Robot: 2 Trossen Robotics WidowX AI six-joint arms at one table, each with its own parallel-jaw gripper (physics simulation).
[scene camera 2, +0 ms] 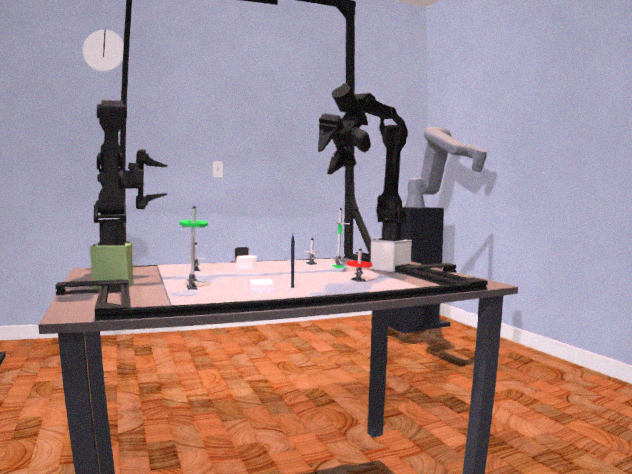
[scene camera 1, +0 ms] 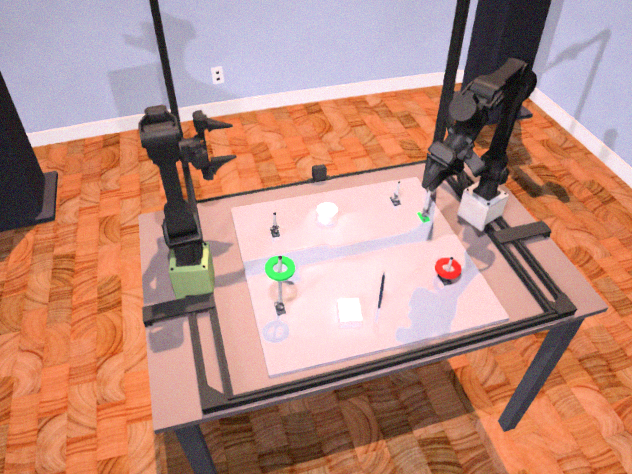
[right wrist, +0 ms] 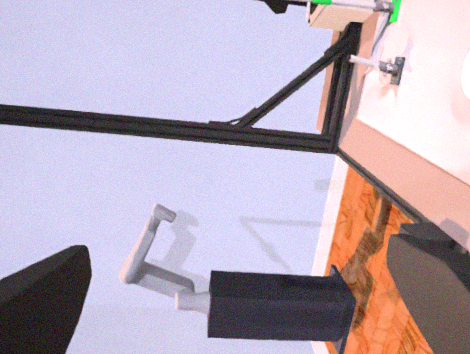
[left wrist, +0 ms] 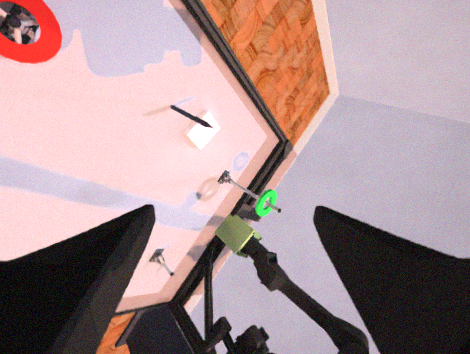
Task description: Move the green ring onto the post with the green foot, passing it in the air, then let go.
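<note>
The green ring lies level around a tall post, high on its shaft. The post with the green foot stands near the board's right edge; a green mark shows partway up it in scene camera 2. My left gripper is open and empty, above the green-footed post. My right gripper is open and empty, higher than the ring and pointing toward the right of the scene pictures.
A red ring sits on a short post. A dark upright rod, a white block and a round white object stand between. Two small posts stand at the back.
</note>
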